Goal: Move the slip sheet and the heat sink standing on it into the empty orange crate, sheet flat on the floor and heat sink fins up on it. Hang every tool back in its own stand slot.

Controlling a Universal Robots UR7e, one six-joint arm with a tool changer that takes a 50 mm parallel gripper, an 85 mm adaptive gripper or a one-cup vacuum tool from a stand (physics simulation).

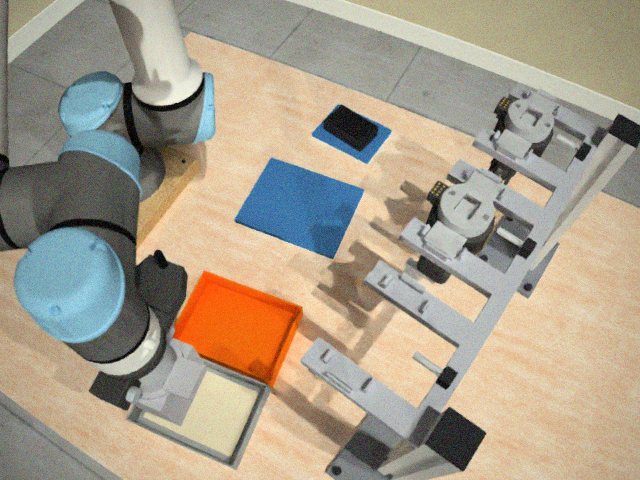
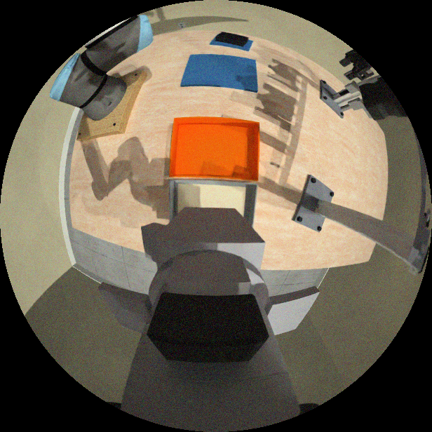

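The black heat sink [image 1: 350, 127] [image 2: 232, 38] stands on the small blue slip sheet [image 1: 380, 135] [image 2: 245, 47], which lies on the table at the back. Whether its fins face up is too blurred to tell. The orange crate [image 1: 232, 330] [image 2: 210, 145] is empty, with shadows on its floor. My gripper [image 1: 175, 384] [image 2: 217, 230], a grey tool that appears to be the vacuum tool, is above the grey tray, beside the crate and far from the heat sink. Its cup is hidden; no held thing shows, so I take it as open.
A larger blue mat [image 1: 302, 206] [image 2: 220, 72] lies between the crate and the slip sheet. A grey tray [image 1: 250, 426] [image 2: 250, 200] with a cream floor adjoins the crate. The tool stand [image 1: 480, 320] [image 2: 360, 215] holds two tools [image 1: 467, 211]; its nearest slot is vacant.
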